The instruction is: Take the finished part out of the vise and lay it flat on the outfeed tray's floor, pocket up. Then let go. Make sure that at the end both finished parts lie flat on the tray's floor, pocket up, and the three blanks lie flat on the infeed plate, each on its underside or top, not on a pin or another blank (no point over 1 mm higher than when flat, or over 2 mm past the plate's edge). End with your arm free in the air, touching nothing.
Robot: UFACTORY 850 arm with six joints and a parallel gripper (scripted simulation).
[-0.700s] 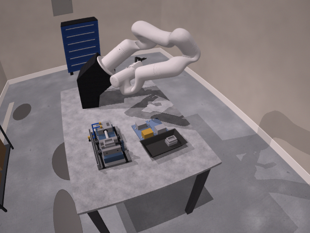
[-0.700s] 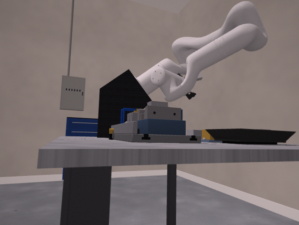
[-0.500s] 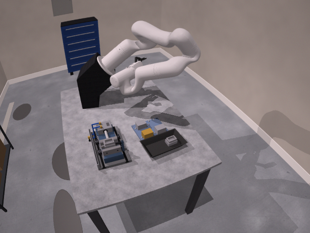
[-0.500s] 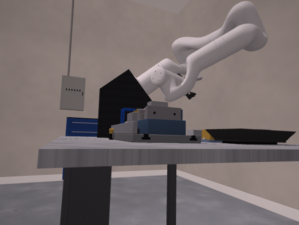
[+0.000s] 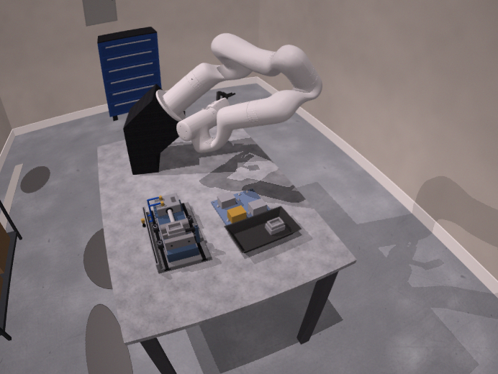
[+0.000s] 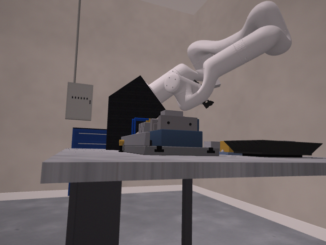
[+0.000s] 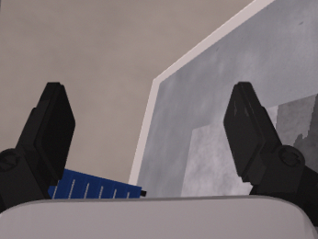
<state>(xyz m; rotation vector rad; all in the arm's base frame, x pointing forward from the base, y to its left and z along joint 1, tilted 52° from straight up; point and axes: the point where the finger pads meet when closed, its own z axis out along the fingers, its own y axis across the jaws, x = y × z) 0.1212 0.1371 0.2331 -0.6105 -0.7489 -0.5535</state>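
My gripper is now 380 mm short of the vise, 400 mm to the left of it and 250 mm above it. Also, from my hand: yellow block (380 mm ahead, 160 mm to the right, 270 mm below).
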